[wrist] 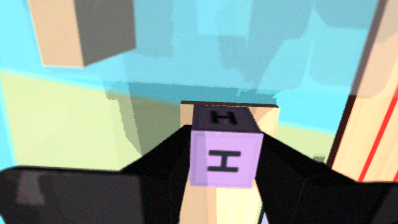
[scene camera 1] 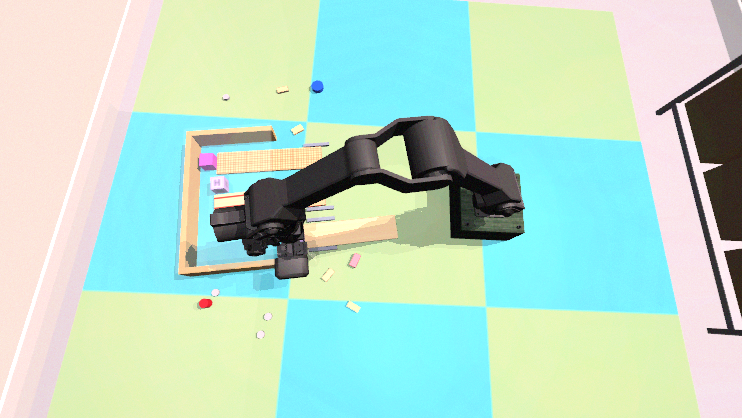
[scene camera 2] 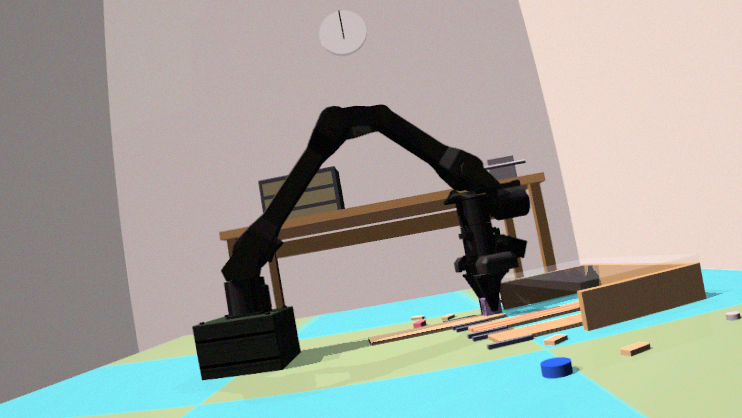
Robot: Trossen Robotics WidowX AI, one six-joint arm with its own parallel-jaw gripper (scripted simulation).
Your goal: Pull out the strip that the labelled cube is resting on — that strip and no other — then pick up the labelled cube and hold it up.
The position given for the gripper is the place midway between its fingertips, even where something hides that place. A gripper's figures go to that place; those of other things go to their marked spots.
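Labels:
A lilac cube (wrist: 226,141) is 9 cm from the lens; the gripper (wrist: 219,133), 11 cm from the lens.

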